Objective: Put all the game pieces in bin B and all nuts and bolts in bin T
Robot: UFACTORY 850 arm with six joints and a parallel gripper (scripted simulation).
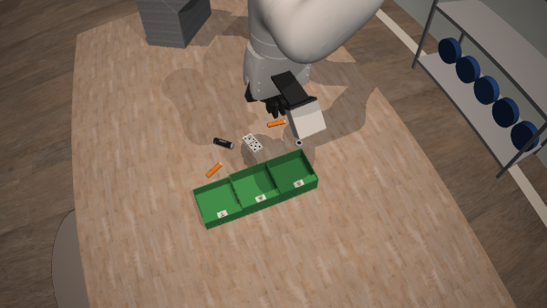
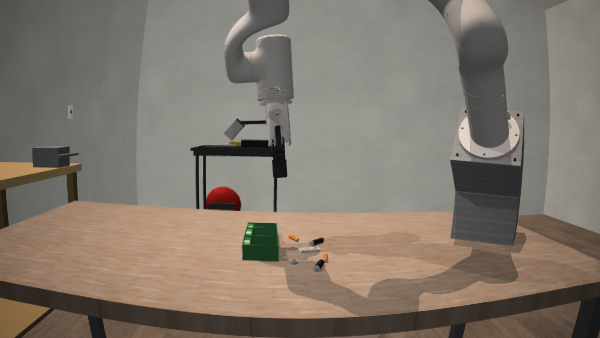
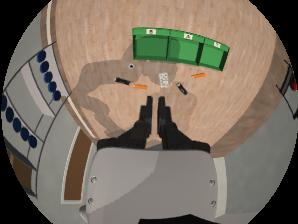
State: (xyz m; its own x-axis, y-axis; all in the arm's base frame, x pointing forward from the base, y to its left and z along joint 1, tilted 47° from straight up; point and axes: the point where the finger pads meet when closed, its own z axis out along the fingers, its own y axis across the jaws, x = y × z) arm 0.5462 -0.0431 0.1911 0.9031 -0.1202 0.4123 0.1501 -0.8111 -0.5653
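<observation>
The green three-compartment bin row is 190 mm below my hand, 60 mm to the right of it and 50 mm ahead of it. The rest, counted from my hand: orange battery 200 mm below, 140 mm to the right, 20 mm behind; grey nut 200 mm below, 70 mm to the left, 40 mm behind; white domino 200 mm below, 70 mm behind, 40 mm to the right.
</observation>
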